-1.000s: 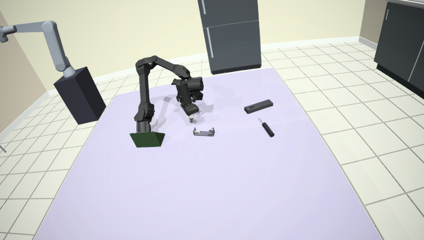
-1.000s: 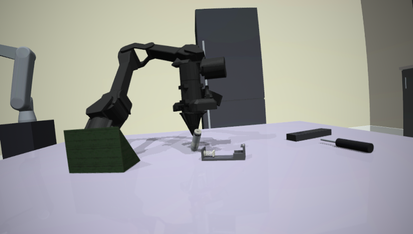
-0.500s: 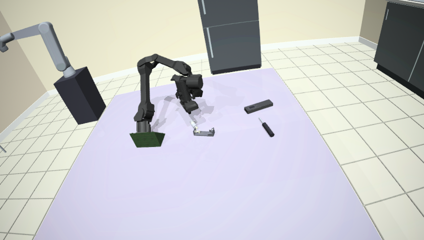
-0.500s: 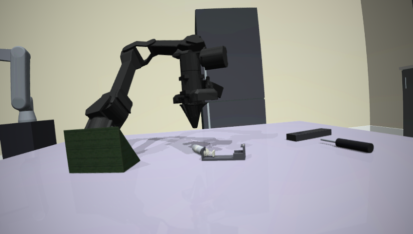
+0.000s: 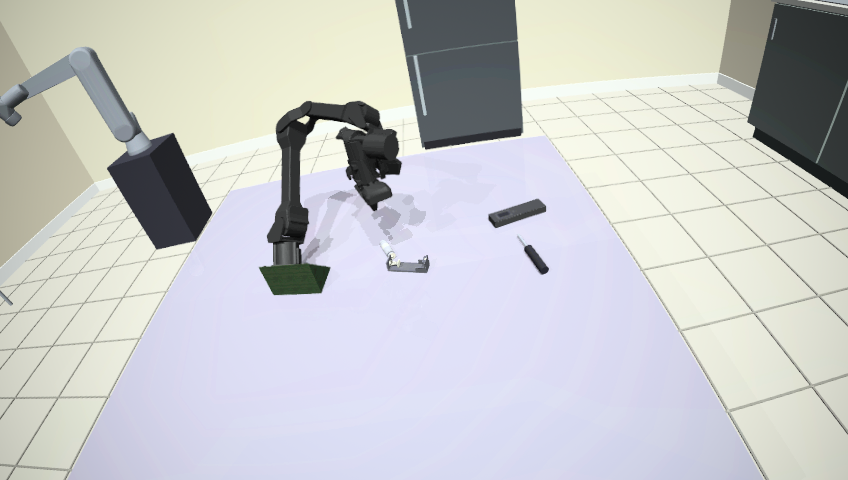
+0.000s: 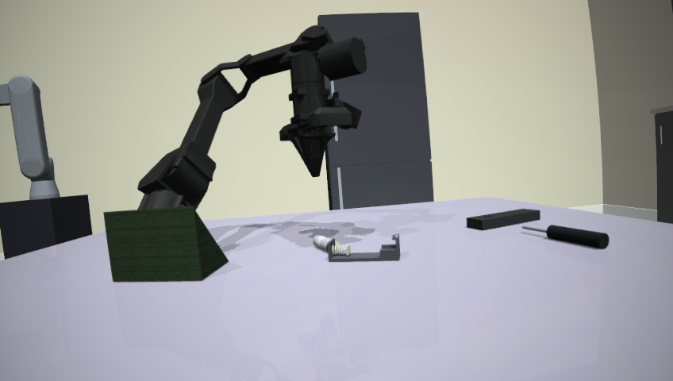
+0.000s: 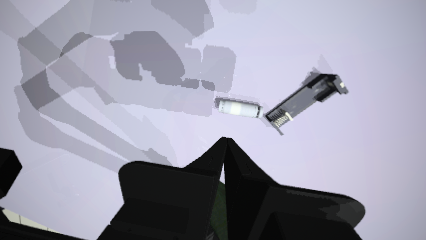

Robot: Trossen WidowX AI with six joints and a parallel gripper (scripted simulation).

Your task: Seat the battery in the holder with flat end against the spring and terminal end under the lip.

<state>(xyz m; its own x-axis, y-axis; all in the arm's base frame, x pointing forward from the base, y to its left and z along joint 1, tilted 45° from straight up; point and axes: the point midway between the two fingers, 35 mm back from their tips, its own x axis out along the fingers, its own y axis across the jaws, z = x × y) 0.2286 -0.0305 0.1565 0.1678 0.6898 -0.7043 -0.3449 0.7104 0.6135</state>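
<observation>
The battery lies 10 mm ahead of my gripper tip, 20 mm to the right of it and 110 mm below it. From my gripper tip the other things lie so: black screwdriver 360 mm ahead, 130 mm to the right, 110 mm below; then flat black bar 370 mm ahead, 40 mm to the left, 110 mm below.
</observation>
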